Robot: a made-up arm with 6 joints.
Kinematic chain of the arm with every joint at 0, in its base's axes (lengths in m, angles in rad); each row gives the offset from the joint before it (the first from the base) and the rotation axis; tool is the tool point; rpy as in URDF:
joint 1: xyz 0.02 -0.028 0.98 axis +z
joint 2: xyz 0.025 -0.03 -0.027 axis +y
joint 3: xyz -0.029 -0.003 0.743 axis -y
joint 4: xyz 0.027 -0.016 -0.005 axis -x
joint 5: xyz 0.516 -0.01 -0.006 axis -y
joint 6: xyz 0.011 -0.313 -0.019 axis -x
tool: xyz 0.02 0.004 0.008 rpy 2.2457 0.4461 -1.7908
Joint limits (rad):
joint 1: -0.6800..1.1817
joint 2: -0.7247..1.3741
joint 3: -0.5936..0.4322
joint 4: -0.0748..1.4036
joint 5: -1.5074..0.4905
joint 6: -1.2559..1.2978
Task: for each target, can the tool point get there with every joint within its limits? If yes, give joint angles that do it. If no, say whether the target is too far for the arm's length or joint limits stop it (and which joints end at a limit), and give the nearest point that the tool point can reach.
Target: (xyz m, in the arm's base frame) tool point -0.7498 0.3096 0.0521
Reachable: no: joint limits stop it (at a limit: joint 1, joint 2, joint 3, joint 4, joint 5) | nearest point 0.4236 0.6780 0.4764 | short by 1.301 m
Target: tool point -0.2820 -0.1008 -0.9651
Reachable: no: too far | nearest point 0.1894 -0.6301 0.5961 | short by 1.715 m
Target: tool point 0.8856 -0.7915 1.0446
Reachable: yes | joints -0.4251 1.0021 0.1658 0.5314 -0.5796 0.6231
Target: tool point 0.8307 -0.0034 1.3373
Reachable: yes | joints 0.4440 0.3642 -0.4938 0.6352 -0.7840 0.2508
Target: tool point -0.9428 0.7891 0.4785
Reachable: no: joint limits stop it (at a limit: joint 1, joint 2, joint 3, joint 4, joint 5) | nearest point 0.4230 0.6824 0.4764 | short by 1.370 m
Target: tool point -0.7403 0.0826 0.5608
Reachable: no: joint limits stop it (at a limit: joint 1, joint 2, joint 3, joint 4, joint 6) | nearest point 0.1589 -0.6025 0.6366 | short by 1.133 m
